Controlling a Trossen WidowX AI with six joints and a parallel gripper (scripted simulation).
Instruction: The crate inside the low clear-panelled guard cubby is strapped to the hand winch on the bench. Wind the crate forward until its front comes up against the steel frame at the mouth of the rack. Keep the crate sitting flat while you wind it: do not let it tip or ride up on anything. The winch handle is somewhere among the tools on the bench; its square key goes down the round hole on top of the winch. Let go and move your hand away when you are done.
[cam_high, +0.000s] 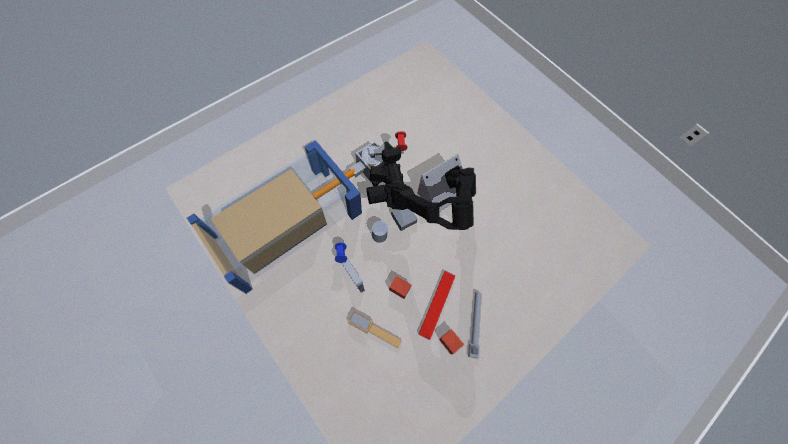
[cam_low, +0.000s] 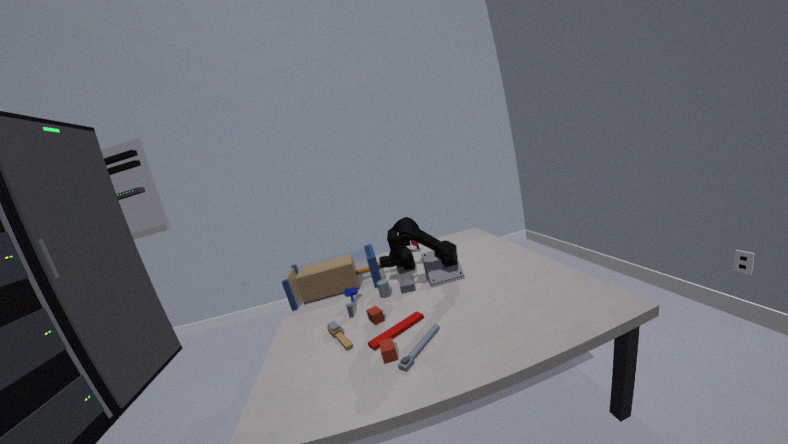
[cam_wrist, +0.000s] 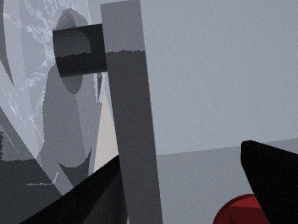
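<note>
The red-knobbed handle is 2 cm to the left of my gripper tip, 1 cm below it and 1 cm behind it. Also, from my gripper tip: red knob: 4 cm behind, 3 cm to the left, 2 cm above; then blue frame: 21 cm ahead, 2 cm below, 1 cm to the right; then grey winch: 10 cm below, 3 cm to the right, 3 cm ahead.
</note>
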